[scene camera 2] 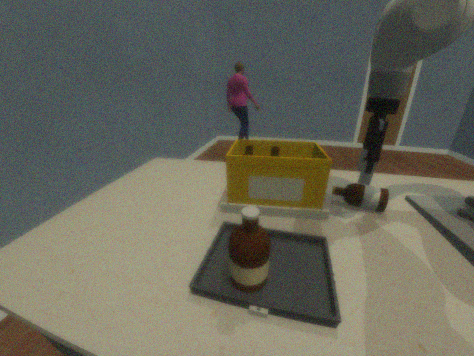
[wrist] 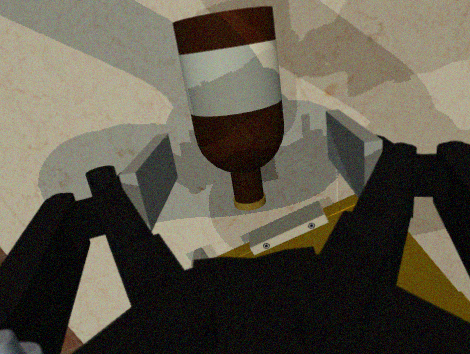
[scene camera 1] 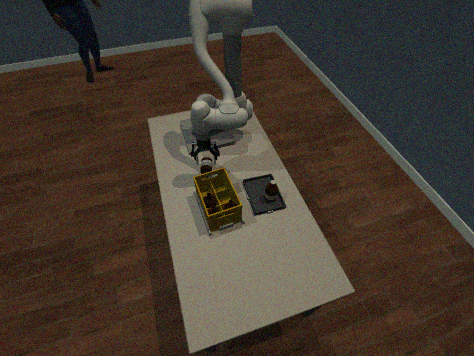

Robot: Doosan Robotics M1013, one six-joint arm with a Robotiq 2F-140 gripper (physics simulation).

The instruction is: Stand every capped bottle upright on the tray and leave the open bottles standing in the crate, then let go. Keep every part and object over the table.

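Places are measured from the arm's base along level axes (x ahead, y left, z up), in millimetres.
Where they show: gripper, between the fingertips: (scene camera 2: pixel 362 176) (wrist: pixel 248 145) (scene camera 1: pixel 206 163).
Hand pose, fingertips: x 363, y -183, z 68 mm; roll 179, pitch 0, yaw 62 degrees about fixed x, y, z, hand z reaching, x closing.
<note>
Each offset is from my fingertips to the centre of the thing. "spot": to the spot under its first point. Level surfaces: height alone.
A brown bottle with a pale label @(6 mm back, 5 mm right, 67 mm down) (scene camera 1: pixel 206 163) (scene camera 2: pixel 372 197) (wrist: pixel 235 80) lies on its side, neck towards the yellow crate @(258 mm ahead, 55 mm right, 16 mm down) (scene camera 1: pixel 226 220) (scene camera 2: pixel 316 191) (wrist: pixel 425 282). Its neck end shows a gold rim in the wrist view; whether that is a cap I cannot tell. My gripper (scene camera 1: pixel 205 156) (scene camera 2: pixel 366 178) (wrist: pixel 248 145) is open and empty, pointing down close above this bottle, with its fingers on either side of the shoulder and neck. Dark bottles @(254 mm ahead, 100 mm right, 19 mm down) (scene camera 1: pixel 210 201) (scene camera 2: pixel 275 151) stand in the crate. A brown bottle with a white cap @(351 mm ahead, 250 mm left, 22 mm down) (scene camera 1: pixel 271 190) (scene camera 2: pixel 249 255) stands upright on the dark tray @(spot: 288 mm ahead, 178 mm left, 99 mm down) (scene camera 1: pixel 254 194) (scene camera 2: pixel 300 267).
The crate stands on a pale base @(spot: 267 mm ahead, 49 mm left, 83 mm down) (scene camera 2: pixel 275 210) beside the tray. A grey plate (scene camera 1: pixel 187 131) (scene camera 2: pixel 440 225) lies at the robot's end of the table @(104 mm down) (scene camera 1: pixel 250 280) (scene camera 2: pixel 125 230). A person (scene camera 1: pixel 82 30) (scene camera 2: pixel 240 97) stands on the floor away from the table.
</note>
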